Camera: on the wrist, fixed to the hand. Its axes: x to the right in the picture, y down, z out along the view.
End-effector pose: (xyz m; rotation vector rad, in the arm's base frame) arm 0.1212 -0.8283 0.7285 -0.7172 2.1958 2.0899
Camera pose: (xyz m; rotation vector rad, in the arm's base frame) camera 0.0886 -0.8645 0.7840 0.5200 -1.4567 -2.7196
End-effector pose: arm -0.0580 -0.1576 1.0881 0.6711 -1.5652 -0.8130
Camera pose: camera -0.0296 -0.1417 1.1544 0.1482 -1.3452 -1.2879
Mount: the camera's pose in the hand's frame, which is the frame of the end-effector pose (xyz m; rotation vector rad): 0.0221 0.0635 -0.0305 -0.6185 -0.1585 0.0120
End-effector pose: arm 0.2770 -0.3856 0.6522 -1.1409 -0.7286 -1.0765
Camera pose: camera 0.3423 -0.4182 0.6410 -1.7690 -0.5162 -1.2516
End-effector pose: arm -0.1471 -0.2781 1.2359 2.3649 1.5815 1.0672
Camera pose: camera -0.1116 -0.2970 1.2978 1.9749 0.9925 1.1303
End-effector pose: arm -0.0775 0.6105 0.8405 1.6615 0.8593 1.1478
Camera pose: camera -0.0963 0.6174 0.9116 1.2195 0.3388 1.1261
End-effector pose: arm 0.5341 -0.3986 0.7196 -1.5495 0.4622 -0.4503
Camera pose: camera 0.5349 -0.4377 0.6570 -2.1575 0.5142 -0.1731
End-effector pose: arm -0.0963 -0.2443 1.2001 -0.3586 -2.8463 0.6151
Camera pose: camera -0.0975 -0.1706 1.2034 0.4244 3.0711 0.2654
